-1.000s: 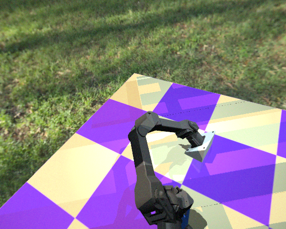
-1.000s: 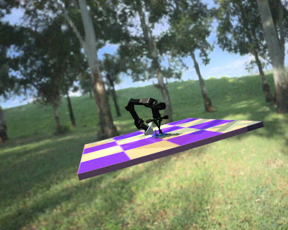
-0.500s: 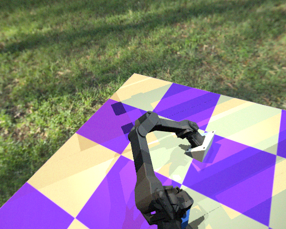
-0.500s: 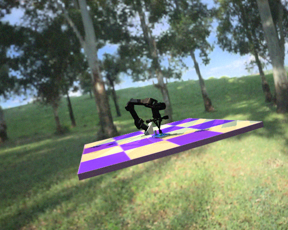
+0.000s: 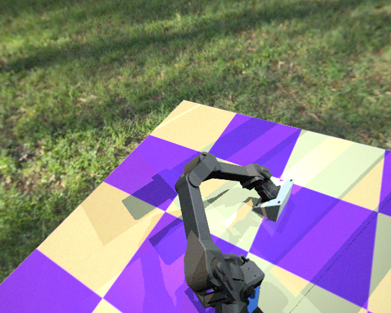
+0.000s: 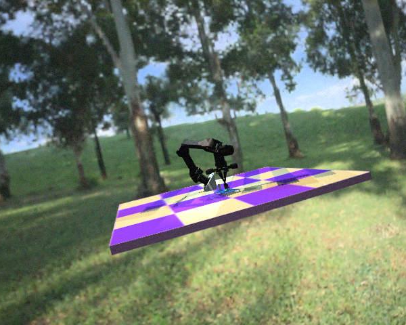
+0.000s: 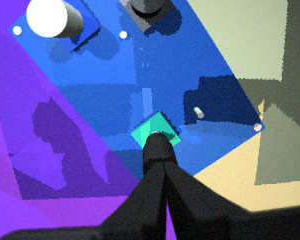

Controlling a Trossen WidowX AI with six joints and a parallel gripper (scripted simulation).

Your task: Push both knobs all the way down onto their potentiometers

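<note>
The green potentiometer is 3 cm below my gripper tip. Round my gripper tip: white-topped knob (9 cm behind, 2 cm below, 1 cm to the right).
</note>
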